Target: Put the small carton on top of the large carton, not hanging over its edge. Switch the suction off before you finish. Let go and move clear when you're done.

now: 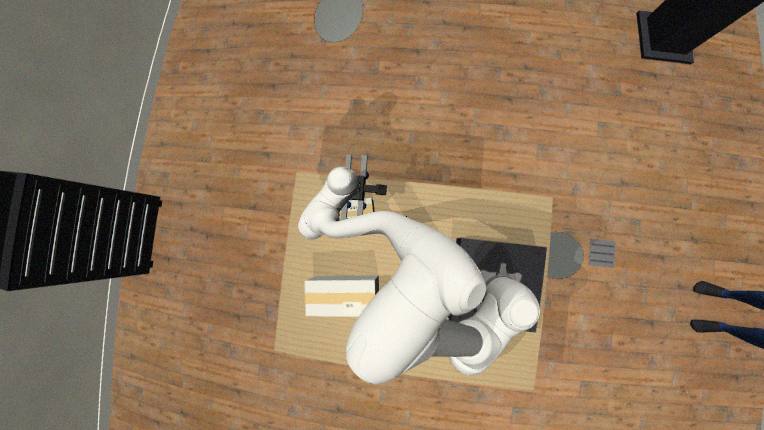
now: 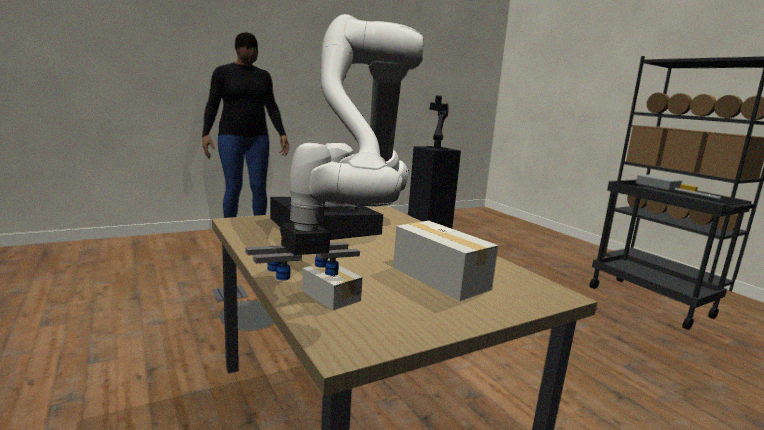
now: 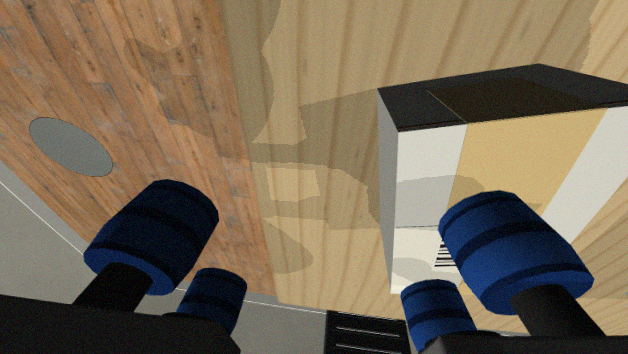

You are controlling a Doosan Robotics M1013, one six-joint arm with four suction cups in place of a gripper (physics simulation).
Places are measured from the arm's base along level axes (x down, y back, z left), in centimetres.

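Pixels of known places: hand, its tool point: [image 2: 303, 271] [image 3: 324, 259]; arm's base, origin of its link: [image 1: 498, 291] [image 2: 330, 205].
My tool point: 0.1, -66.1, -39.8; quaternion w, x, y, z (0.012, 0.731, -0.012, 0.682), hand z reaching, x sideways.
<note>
For each thing: its top centre in the pictures, then the offset to it from my tool point, as dx, dy, dz. Level surfaces: height alone.
- small carton, centre of its top: [image 3: 482, 238] [image 2: 332, 272] [image 1: 356, 210] +2.0, +0.6, +9.2
- large carton, centre of its top: [image 2: 445, 235] [image 1: 339, 298] -5.8, -1.8, +48.2
- wooden table, height of its surface: dx +9.3
The small carton [image 1: 352, 212] [image 2: 318, 291] [image 3: 530, 150] stands upright on the table near its long edge, with a tape stripe and a barcode label on top. The large carton [image 1: 334, 297] [image 2: 430, 261] stands apart on the table, its top bare. My four-cup suction gripper [image 1: 357, 189] [image 2: 302, 266] [image 3: 330, 272] is open and holds nothing. It is low and off to one side: two blue cups are over or close above the small carton's top, the other two are beside it toward the table edge. Whether any cup touches the carton is hard to tell.
The wooden table [image 1: 291, 331] [image 2: 406, 331] carries the arm's black base [image 1: 507, 253] [image 2: 358, 224]. The large carton stands between the arm's side and the table's far end. A person [image 2: 243, 101], a black pedestal [image 2: 434, 186] and a cart [image 2: 678, 195] are beyond the table.
</note>
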